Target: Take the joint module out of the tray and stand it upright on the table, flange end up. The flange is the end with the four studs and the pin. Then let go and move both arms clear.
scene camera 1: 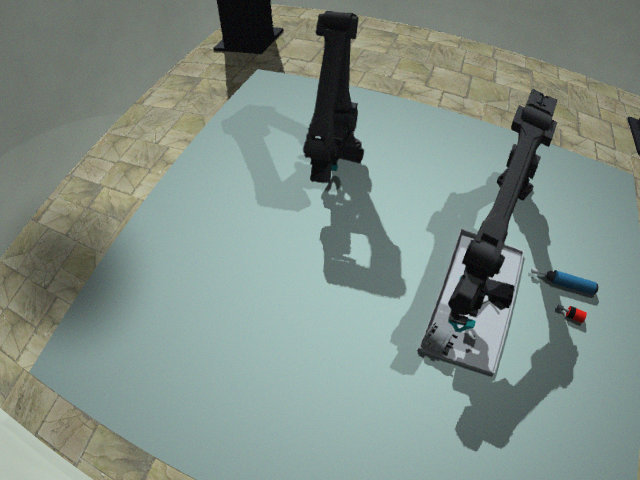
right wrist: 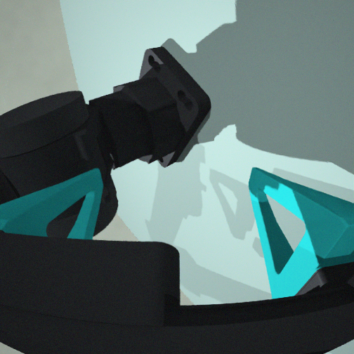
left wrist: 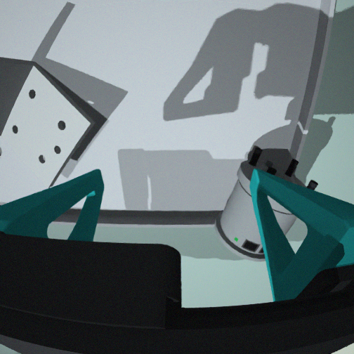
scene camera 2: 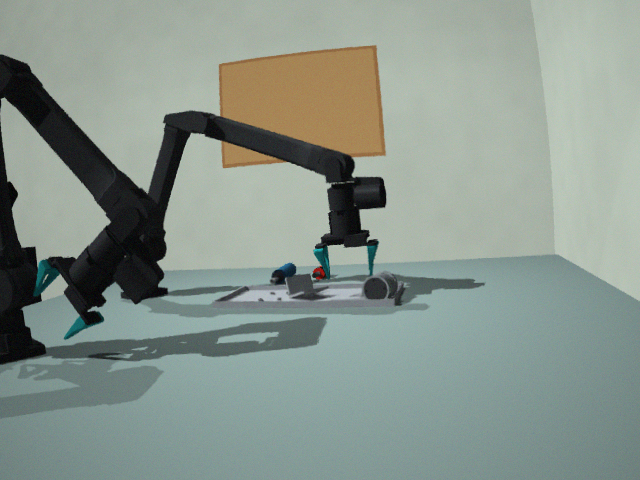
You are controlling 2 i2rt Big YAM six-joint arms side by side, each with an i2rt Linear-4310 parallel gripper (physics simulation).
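Frame: origin at the left arm's base, x right, y ahead, z up, level; metres.
Seen in the pictures: left gripper, fingertip midpoint: (scene camera 1: 462, 315) (scene camera 2: 350, 277); right gripper, fingertip midpoint: (scene camera 2: 50, 317); right arm's base, link origin: (scene camera 2: 12, 355).
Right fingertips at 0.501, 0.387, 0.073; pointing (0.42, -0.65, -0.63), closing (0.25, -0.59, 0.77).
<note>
Offsets run from my right fingertips to a thing's top centre, as dx, dy, dz. "*": to the spot under its first point.
The grey joint module @[-0.657, +0.273, -0.002] (scene camera 1: 438, 339) (scene camera 2: 381, 286) (left wrist: 237, 207) lies on its side at the lower left corner of the tray @[-0.651, +0.086, -0.057] (scene camera 1: 500, 322) (scene camera 2: 310, 304) (left wrist: 145, 30) in scene camera 1. In the left wrist view its studded flange points up the picture, and its plain end with a green light overlaps the rim. My left gripper (scene camera 2: 349, 275) (left wrist: 176, 177) is open and empty above the tray, pointing down. One finger overlaps the module in the left wrist view; contact cannot be told. My right gripper (scene camera 2: 50, 316) (right wrist: 175, 175) is open and empty, away from the tray.
A grey bent bracket (scene camera 2: 299, 285) (left wrist: 50, 115) stands in the tray. A blue cylinder @[* -0.867, -0.155, -0.039] (scene camera 1: 573, 283) (scene camera 2: 284, 272) and a red one @[-0.911, -0.075, -0.039] (scene camera 1: 576, 314) (scene camera 2: 318, 272) lie beyond the tray's right side in scene camera 1. A black arm part (right wrist: 135, 120) shows in the right wrist view.
</note>
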